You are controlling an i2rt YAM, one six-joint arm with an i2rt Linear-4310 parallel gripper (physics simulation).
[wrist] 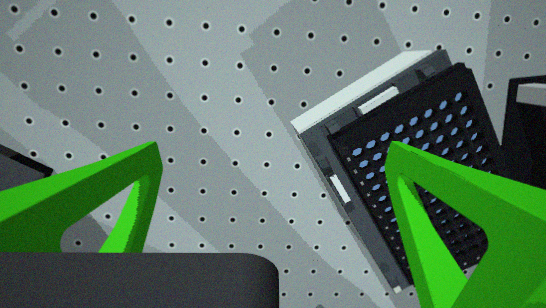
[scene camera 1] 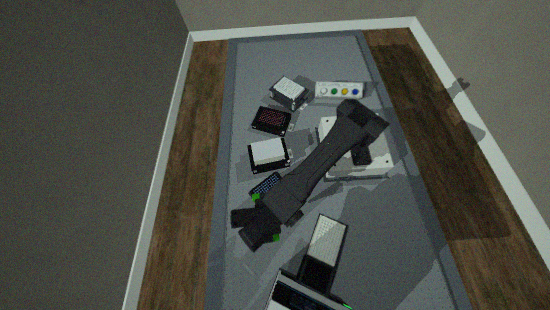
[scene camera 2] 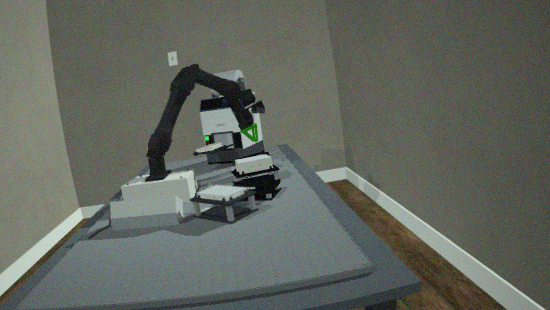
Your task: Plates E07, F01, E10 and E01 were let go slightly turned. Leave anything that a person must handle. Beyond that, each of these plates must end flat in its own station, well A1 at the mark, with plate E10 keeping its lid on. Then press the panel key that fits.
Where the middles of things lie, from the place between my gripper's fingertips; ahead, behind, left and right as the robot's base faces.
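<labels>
Measured from my hand, the blue-welled plate [wrist: 445, 115] is 11 cm to the right of it, 3 cm behind it and 5 cm below it. The silver plate [scene camera 1: 325, 243], again counting from my hand, sits 8 cm to the left of it and 21 cm behind it, and 1 cm below it.
</labels>
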